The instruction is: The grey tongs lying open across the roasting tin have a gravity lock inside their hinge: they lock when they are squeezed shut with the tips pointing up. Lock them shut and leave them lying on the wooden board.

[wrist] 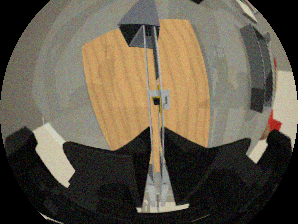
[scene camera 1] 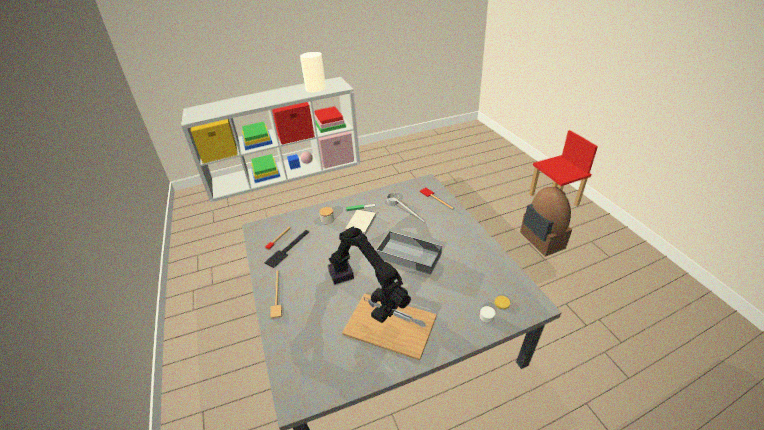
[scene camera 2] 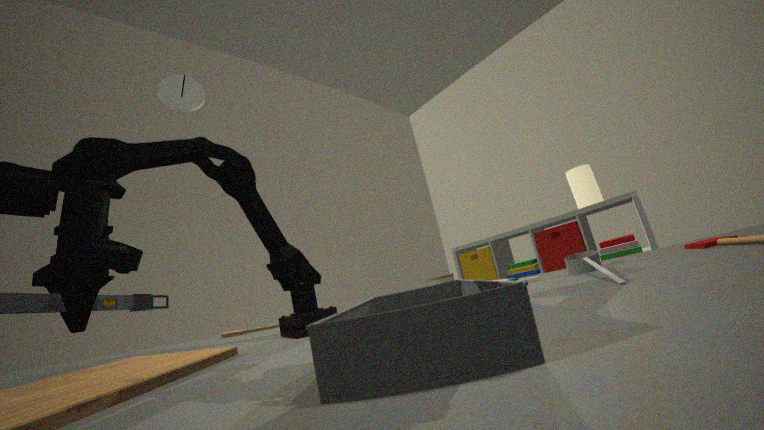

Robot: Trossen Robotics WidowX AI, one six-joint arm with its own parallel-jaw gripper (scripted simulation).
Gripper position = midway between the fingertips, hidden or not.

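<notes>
The gripper [scene camera 2: 77,332] is visible, also at [wrist: 156,130]. A wooden board [scene camera 1: 395,334] [wrist: 115,74] is in frame, as is a grey roasting tin [scene camera 1: 420,255].
</notes>
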